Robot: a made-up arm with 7 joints. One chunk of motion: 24 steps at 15 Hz.
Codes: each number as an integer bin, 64 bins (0 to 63) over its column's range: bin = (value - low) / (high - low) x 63, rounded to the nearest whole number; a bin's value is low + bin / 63 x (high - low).
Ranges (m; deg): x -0.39..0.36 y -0.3..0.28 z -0.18..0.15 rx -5..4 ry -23..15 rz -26..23
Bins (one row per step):
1: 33 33 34 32 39 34
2: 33 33 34 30 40 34
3: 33 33 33 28 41 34
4: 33 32 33 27 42 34
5: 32 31 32 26 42 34
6: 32 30 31 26 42 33
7: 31 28 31 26 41 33
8: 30 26 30 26 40 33
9: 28 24 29 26 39 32
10: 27 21 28 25 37 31
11: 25 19 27 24 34 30
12: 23 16 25 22 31 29
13: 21 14 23 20 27 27
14: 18 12 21 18 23 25
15: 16 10 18 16 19 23
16: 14 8 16 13 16 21
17: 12 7 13 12 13 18
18: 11 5 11 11 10 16
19: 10 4 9 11 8 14
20: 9 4 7 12 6 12
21: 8 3 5 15 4 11
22: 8 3 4 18 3 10
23: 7 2 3 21 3 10
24: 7 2 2 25 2 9
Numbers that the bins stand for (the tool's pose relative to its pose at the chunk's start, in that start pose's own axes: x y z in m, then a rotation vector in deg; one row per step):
1: 0.0029 0.0038 -0.0019 -0.43 0.52 0.44
2: 0.0029 0.0038 -0.0019 -0.71 1.13 0.44
3: 0.0029 0.0038 -0.0071 -1.00 1.73 0.44
4: 0.0029 -0.0054 -0.0071 -1.14 2.33 0.44
5: -0.0090 -0.0146 -0.0124 -1.29 2.33 0.44
6: -0.0090 -0.0238 -0.0176 -1.29 2.33 -0.33
7: -0.0210 -0.0422 -0.0176 -1.29 1.73 -0.33
8: -0.0329 -0.0606 -0.0229 -1.29 1.13 -0.33
9: -0.0567 -0.0790 -0.0281 -1.29 0.52 -1.11
10: -0.0686 -0.1067 -0.0333 -1.43 -0.68 -1.89
11: -0.0924 -0.1251 -0.0386 -1.57 -2.49 -2.67
12: -0.1162 -0.1527 -0.0490 -1.86 -4.30 -3.44
13: -0.1400 -0.1711 -0.0595 -2.14 -6.71 -5.00
14: -0.1757 -0.1895 -0.0700 -2.43 -9.13 -6.56
15: -0.1995 -0.2079 -0.0857 -2.71 -11.54 -8.11
16: -0.2233 -0.2263 -0.0962 -3.14 -13.35 -9.67
17: -0.2471 -0.2356 -0.1119 -3.29 -15.16 -12.00
18: -0.2590 -0.2540 -0.1224 -3.43 -16.97 -13.56
19: -0.2710 -0.2632 -0.1329 -3.43 -18.17 -15.11
20: -0.2829 -0.2632 -0.1433 -3.29 -19.38 -16.67
21: -0.2948 -0.2724 -0.1538 -2.86 -20.59 -17.44
22: -0.2948 -0.2724 -0.1590 -2.43 -21.19 -18.22
23: -0.3067 -0.2816 -0.1643 -2.00 -21.19 -18.22
24: -0.3067 -0.2816 -0.1695 -1.43 -21.79 -19.00

